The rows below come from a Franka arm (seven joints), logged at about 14 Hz.
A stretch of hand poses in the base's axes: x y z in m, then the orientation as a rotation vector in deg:
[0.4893 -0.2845 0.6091 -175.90 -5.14 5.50]
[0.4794 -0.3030 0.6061 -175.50 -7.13 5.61]
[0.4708 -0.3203 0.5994 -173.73 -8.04 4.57]
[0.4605 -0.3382 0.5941 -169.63 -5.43 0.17]
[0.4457 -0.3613 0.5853 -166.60 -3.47 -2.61]
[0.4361 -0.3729 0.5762 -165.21 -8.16 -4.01]
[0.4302 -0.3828 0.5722 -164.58 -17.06 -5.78]
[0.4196 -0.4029 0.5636 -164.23 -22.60 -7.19]
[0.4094 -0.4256 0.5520 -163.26 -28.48 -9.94]
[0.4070 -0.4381 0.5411 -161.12 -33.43 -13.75]
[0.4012 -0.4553 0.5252 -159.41 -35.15 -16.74]
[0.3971 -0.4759 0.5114 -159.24 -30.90 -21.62]
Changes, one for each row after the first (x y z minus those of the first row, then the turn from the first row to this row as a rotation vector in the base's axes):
[-0.0099 -0.0185 -0.0030 0.37 0.04 1.29]
[-0.0185 -0.0358 -0.0097 2.16 -0.57 1.86]
[-0.0288 -0.0537 -0.0150 6.45 -3.28 0.00]
[-0.0436 -0.0768 -0.0238 9.52 -5.03 -1.43]
[-0.0532 -0.0884 -0.0329 10.86 -6.08 1.74]
[-0.0591 -0.0983 -0.0369 11.01 -7.50 7.84]
[-0.0697 -0.1184 -0.0455 10.81 -8.59 11.62]
[-0.0799 -0.1411 -0.0571 10.95 -10.62 15.64]
[-0.0823 -0.1536 -0.0680 12.10 -13.38 19.11]
[-0.0881 -0.1708 -0.0839 13.28 -15.54 20.38]
[-0.0922 -0.1914 -0.0977 13.73 -18.87 17.33]

